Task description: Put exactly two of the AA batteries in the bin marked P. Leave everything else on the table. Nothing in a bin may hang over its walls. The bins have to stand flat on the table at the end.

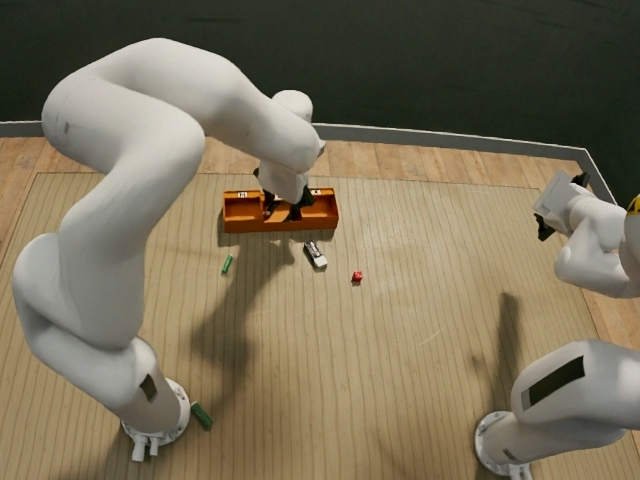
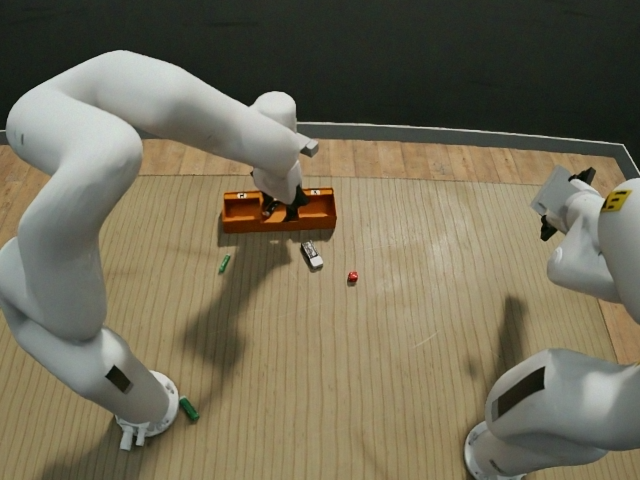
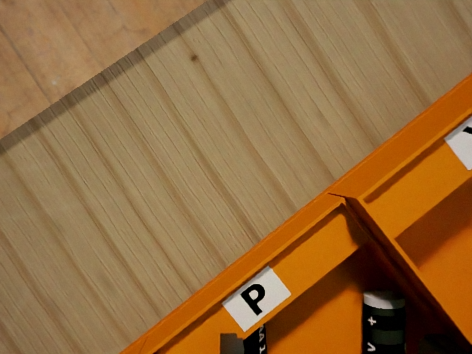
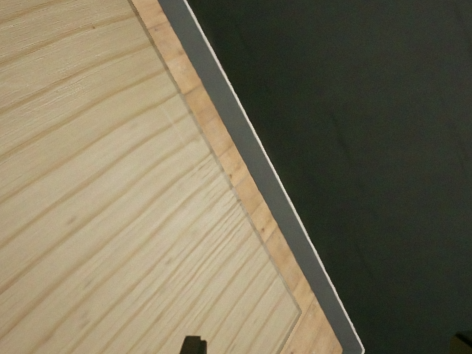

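Where they show: left gripper, fingertip midpoint: [image 1: 281,208] [image 2: 280,209]; left arm's base, origin of the base link: [image 1: 155,411] [image 2: 147,404]; right arm's base, origin of the base link: [image 1: 503,443] [image 2: 495,453].
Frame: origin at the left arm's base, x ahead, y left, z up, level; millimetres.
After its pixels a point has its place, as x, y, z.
Note:
The P bin [image 1: 281,225] @(417, -207, 20) [image 2: 279,225] @(417, -207, 21) [image 3: 320,250] @(494, -223, 28) is the middle one of three joined orange bins. One black AA battery [image 3: 384,320] @(461, -230, 21) with a pale end is inside it, between the spread fingers. Part of another black battery [image 3: 257,342] @(476, -189, 20) shows beside one fingertip, below the P label. My left gripper [image 1: 282,209] @(457, -204, 30) [image 2: 280,208] @(457, -204, 30) [image 3: 339,345] @(457, -204, 30) is open, down in the P bin, and hides part of it. My right gripper [image 1: 562,204] @(429, -791, 176) [image 2: 565,202] @(429, -791, 176) [image 4: 328,347] @(429, -791, 176) is open and empty, above the table's right side.
A green battery [image 1: 227,264] @(314, -99, 9) [image 2: 223,263] @(314, -97, 10) lies in front of the bins. A larger green battery [image 1: 201,414] @(0, -85, 14) [image 2: 189,408] @(0, -87, 14) lies by the left arm's base. A black and white eraser-like block [image 1: 315,254] @(352, -283, 13) [image 2: 311,254] @(352, -283, 13) and a red die [image 1: 357,276] @(303, -372, 16) [image 2: 352,276] @(303, -372, 16) lie right of centre.

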